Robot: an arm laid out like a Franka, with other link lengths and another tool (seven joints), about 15 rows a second.
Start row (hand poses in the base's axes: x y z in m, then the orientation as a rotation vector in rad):
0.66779 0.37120 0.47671 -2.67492 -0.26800 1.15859
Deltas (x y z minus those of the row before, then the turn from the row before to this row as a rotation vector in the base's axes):
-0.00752 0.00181 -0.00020 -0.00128 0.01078 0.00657
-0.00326 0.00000 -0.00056 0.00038 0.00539 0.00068
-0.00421 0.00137 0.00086 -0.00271 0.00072 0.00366
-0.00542 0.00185 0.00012 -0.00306 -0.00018 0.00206
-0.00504 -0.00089 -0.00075 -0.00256 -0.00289 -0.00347
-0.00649 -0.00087 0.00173 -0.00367 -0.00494 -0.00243
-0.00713 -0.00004 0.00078 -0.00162 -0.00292 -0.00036
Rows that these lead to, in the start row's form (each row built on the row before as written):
0.66027 0.37301 0.47651 -2.67009 -0.27456 1.17513
0.65701 0.37301 0.47595 -2.66632 -0.27481 1.18218
0.65280 0.37438 0.47681 -2.66879 -0.27829 1.18540
0.64738 0.37623 0.47693 -2.67188 -0.27955 1.18714
0.64234 0.37534 0.47618 -2.67539 -0.27392 1.18352
0.63585 0.37447 0.47791 -2.68137 -0.26946 1.17801
0.62872 0.37443 0.47869 -2.68462 -0.26858 1.17480

